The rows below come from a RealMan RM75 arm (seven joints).
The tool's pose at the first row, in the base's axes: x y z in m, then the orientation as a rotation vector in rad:
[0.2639, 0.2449, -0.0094, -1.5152, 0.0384, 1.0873]
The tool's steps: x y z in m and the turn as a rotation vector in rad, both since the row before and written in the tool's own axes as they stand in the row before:
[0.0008, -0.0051, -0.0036, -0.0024, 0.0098, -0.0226]
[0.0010, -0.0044, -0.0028, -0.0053, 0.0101, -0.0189]
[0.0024, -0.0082, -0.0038, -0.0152, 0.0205, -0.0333]
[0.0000, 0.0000, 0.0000, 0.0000, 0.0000, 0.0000]
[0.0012, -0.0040, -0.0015, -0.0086, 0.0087, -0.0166]
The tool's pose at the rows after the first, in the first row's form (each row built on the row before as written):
[0.2694, 0.2440, -0.0066, -1.5198, 0.0267, 1.0623]
[0.2741, 0.2435, -0.0042, -1.5274, 0.0165, 1.0404]
[0.2823, 0.2440, 0.0003, -1.5472, -0.0025, 1.0005]
[0.2823, 0.2440, 0.0003, -1.5472, -0.0025, 1.0005]
[0.2860, 0.2445, 0.0027, -1.5570, -0.0136, 0.9818]

